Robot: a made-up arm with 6 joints. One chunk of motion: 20 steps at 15 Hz.
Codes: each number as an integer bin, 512 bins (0 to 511) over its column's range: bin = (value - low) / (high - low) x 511, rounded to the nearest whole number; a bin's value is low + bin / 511 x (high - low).
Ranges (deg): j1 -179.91..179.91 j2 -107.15..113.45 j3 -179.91..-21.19 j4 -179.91..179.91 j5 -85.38..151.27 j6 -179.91..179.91
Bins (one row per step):
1: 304 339 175 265 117 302
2: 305 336 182 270 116 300
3: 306 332 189 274 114 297
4: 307 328 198 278 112 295
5: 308 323 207 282 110 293
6: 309 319 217 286 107 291
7: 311 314 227 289 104 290
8: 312 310 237 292 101 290
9: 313 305 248 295 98 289
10: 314 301 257 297 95 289
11: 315 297 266 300 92 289
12: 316 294 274 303 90 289
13: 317 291 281 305 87 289
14: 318 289 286 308 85 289
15: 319 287 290 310 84 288
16: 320 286 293 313 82 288
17: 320 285 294 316 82 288
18: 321 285 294 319 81 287
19: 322 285 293 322 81 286
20: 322 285 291 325 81 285
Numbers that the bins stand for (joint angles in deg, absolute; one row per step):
1: 34.15 39.20 -125.55 6.69 -31.20 32.74
2: 34.86 37.90 -123.38 10.21 -31.66 31.33
3: 35.56 36.18 -121.21 13.03 -32.59 29.22
4: 36.26 34.45 -118.41 15.84 -33.51 27.81
5: 36.97 32.29 -115.61 18.66 -34.44 26.41
6: 37.67 30.56 -112.51 21.48 -35.83 25.00
7: 39.08 28.40 -109.40 23.59 -37.22 24.29
8: 39.78 26.68 -106.30 25.70 -38.61 24.29
9: 40.49 24.52 -102.88 27.81 -40.00 23.59
10: 41.19 22.79 -100.08 29.22 -41.38 23.59
11: 41.90 21.07 -97.29 31.33 -42.77 23.59
12: 42.60 19.77 -94.80 33.45 -43.70 23.59
13: 43.31 18.48 -92.63 34.86 -45.09 23.59
14: 44.01 17.61 -91.08 36.97 -46.02 23.59
15: 44.71 16.75 -89.83 38.38 -46.48 22.88
16: 45.42 16.32 -88.90 40.49 -47.40 22.88
17: 45.42 15.89 -88.59 42.60 -47.40 22.88
18: 46.12 15.89 -88.59 44.71 -47.87 22.18
19: 46.83 15.89 -88.90 46.83 -47.87 21.48
20: 46.83 15.89 -89.52 48.94 -47.87 20.77

